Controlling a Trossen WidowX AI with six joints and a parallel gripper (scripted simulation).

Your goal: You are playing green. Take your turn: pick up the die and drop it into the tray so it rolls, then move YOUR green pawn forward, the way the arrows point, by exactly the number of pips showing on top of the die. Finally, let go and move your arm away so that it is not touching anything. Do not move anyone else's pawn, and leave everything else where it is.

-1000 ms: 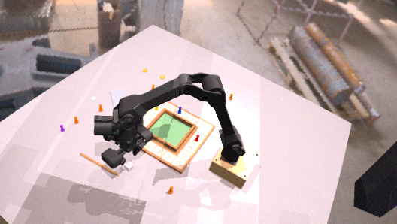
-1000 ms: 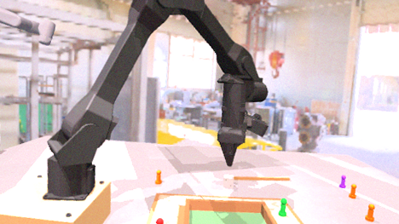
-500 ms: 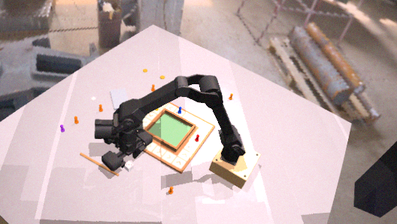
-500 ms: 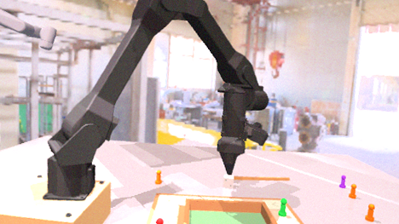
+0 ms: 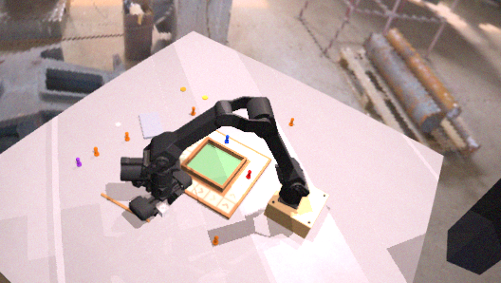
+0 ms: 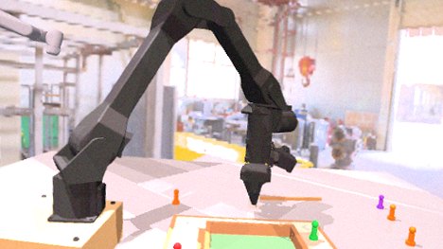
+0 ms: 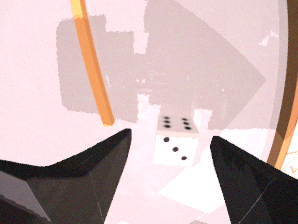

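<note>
Right now my gripper tip is 18 cm to the left of the green pawn, 6 cm short of it and 1 cm below it. From my gripper tip the other things lie so: white die (right at my gripper tip); then thin orange stick (10 cm ahead, 4 cm to the left, 1 cm below); then red pawn (25 cm to the right, 17 cm behind, 1 cm above).
</note>
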